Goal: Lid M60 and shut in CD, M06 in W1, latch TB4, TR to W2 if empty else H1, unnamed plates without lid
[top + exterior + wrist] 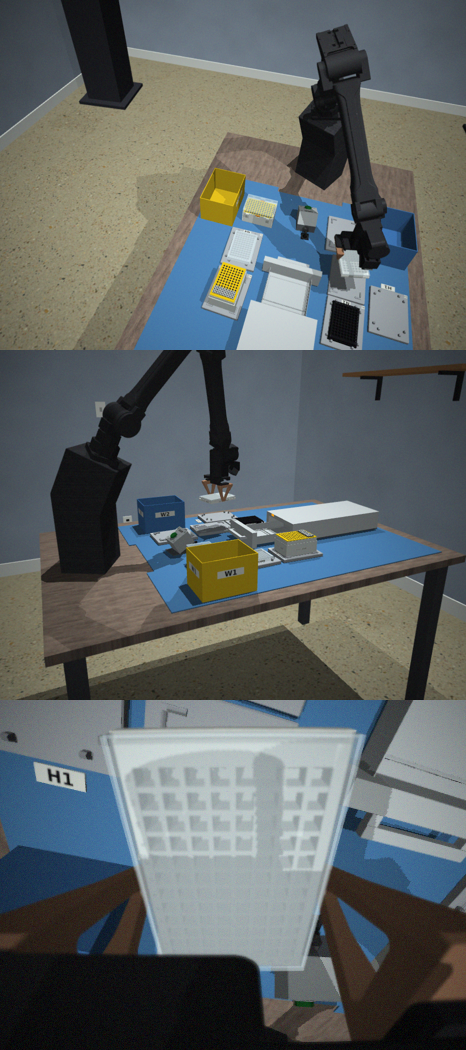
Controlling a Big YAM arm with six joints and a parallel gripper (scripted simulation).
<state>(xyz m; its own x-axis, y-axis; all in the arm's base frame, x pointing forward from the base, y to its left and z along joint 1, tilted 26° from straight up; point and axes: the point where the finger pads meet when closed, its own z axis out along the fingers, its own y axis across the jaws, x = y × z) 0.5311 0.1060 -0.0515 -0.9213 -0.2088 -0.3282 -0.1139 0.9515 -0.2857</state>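
Right now my hand is 19 cm to the left of the cooler drawer, 12 cm short of it and 12 cm above it. The rest, counted from my hand: white assay plate: right at my hand; nest N3: 14 cm below, 2 cm to the left, 1 cm behind; clear plate lid: right at my hand.
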